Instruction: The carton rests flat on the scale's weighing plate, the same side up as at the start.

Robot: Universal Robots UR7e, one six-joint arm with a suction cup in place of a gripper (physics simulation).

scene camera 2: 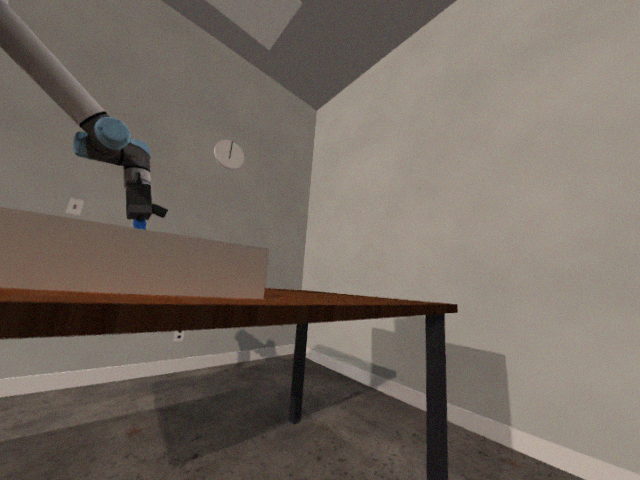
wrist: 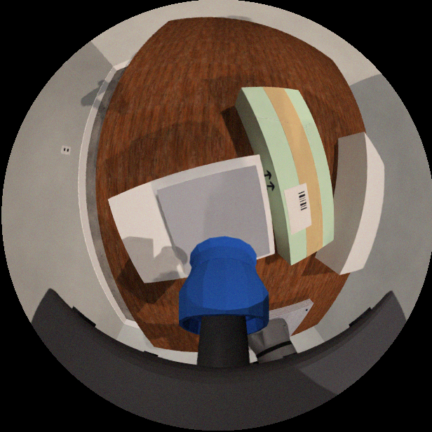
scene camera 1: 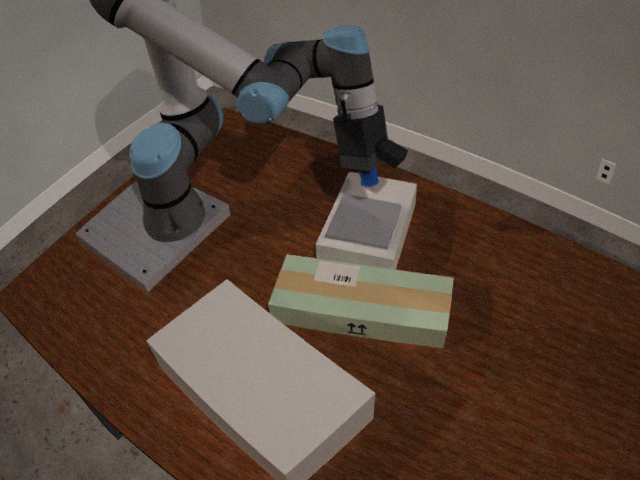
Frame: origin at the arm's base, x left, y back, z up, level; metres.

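Where they show: hand, its tool point: (scene camera 1: 369,181); arm's base, origin of its link: (scene camera 1: 174,218).
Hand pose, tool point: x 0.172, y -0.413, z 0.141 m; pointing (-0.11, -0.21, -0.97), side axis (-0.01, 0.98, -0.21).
Note:
Things, the pixels of their top centre, and the offset from my tool point. Level surfaces: height alone.
- green carton, centre of its top: (scene camera 1: 363,291) dy -0.076, dx -0.160, dz -0.117 m
- white scale, centre of its top: (scene camera 1: 369,206) dy +0.017, dx +0.033, dz -0.096 m
- large white block, centre of its top: (scene camera 1: 251,368) (scene camera 2: 165,240) dy -0.016, dx -0.424, dz -0.075 m
- wooden table, height of its surface: dz -0.174 m
The green carton (scene camera 1: 361,294) (wrist: 295,150), with an orange tape strip and a white barcode label on top, lies on the table along the near side of the scale. Its side arrows point up. It looks level. The white scale (scene camera 1: 395,188) (wrist: 135,215) stands behind it, and its grey weighing plate (scene camera 1: 364,222) (wrist: 215,205) is bare. My gripper, a blue suction cup (scene camera 1: 369,184) (scene camera 2: 139,226) (wrist: 223,242), hangs over the scale, apart from the carton, with nothing on it. Its exact height is hard to tell. Carton and scale do not show in scene camera 2.
A large white block (scene camera 1: 258,377) (scene camera 2: 129,263) (wrist: 350,200) lies on the wooden table (scene camera 1: 506,392), on the carton's side away from the scale. The arm's grey base plate (scene camera 1: 121,240) is at the left in scene camera 1. Walls stand behind the table.

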